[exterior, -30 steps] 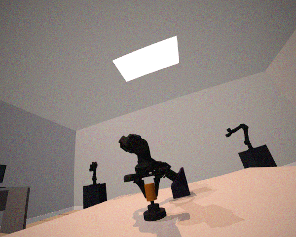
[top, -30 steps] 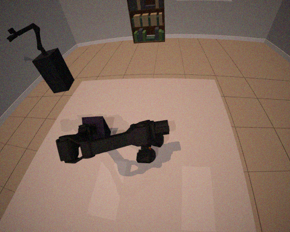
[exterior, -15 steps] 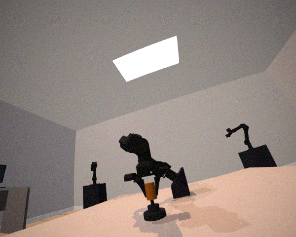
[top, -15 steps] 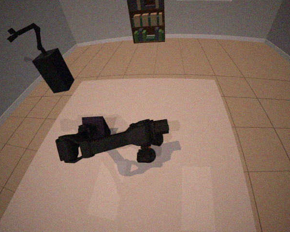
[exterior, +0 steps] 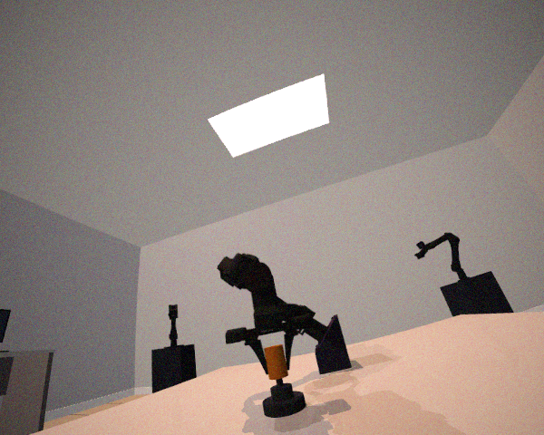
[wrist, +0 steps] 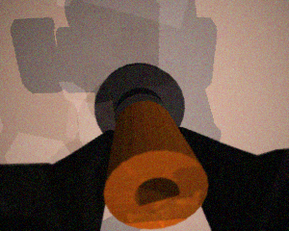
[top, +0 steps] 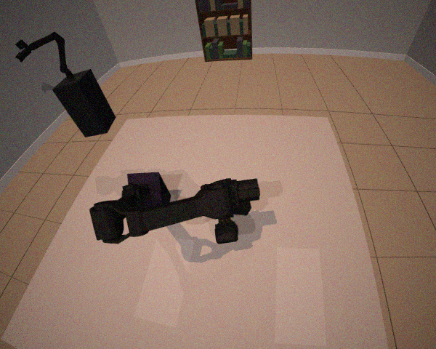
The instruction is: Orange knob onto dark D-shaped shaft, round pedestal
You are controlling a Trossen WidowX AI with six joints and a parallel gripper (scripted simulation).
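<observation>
My gripper tip is now 20 mm below the orange knob. The rest, counted from my gripper tip: round pedestal 40 mm below.
</observation>
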